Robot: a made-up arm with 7 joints.
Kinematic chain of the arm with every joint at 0, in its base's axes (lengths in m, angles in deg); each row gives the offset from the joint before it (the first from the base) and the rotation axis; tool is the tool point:
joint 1: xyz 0 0 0.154 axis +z
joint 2: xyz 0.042 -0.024 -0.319 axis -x
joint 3: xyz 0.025 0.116 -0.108 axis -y
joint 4: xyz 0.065 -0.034 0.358 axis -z
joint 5: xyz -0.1 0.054 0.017 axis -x
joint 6: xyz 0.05 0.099 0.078 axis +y
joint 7: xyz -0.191 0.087 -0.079 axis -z
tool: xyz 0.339 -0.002 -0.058
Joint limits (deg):
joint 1: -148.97..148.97
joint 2: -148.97..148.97
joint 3: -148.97..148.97
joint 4: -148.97..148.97
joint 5: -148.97..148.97
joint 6: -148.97..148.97
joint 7: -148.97..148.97
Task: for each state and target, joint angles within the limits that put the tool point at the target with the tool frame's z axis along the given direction. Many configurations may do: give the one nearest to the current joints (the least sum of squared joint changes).
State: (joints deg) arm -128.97 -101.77 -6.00 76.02 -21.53 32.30 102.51
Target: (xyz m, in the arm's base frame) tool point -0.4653 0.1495 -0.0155 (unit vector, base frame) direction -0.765 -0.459 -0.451
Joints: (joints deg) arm -115.46 -102.91 -24.25 46.06 5.97 32.81 95.84
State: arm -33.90 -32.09 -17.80 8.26 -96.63 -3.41 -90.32
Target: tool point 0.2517 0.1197 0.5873 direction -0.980 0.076 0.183
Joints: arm -55.47 -8.77 8.45 15.68 -65.73 -20.49 -67.79
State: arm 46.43 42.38 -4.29 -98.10 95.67 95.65 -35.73
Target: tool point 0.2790 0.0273 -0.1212 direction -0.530 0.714 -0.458
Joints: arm 30.87 31.23 -4.86 -106.30 107.46 101.42 -17.23
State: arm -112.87 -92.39 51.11 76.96 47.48 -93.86 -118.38
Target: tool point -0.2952 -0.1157 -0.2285 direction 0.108 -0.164 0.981
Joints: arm -130.37 -100.16 75.35 79.78 48.44 -102.53 -118.69
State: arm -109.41 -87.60 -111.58 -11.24 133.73 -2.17 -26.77
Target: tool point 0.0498 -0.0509 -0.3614 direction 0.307 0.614 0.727
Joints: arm -71.00 -63.11 -104.41 -15.67 119.44 26.83 -52.64
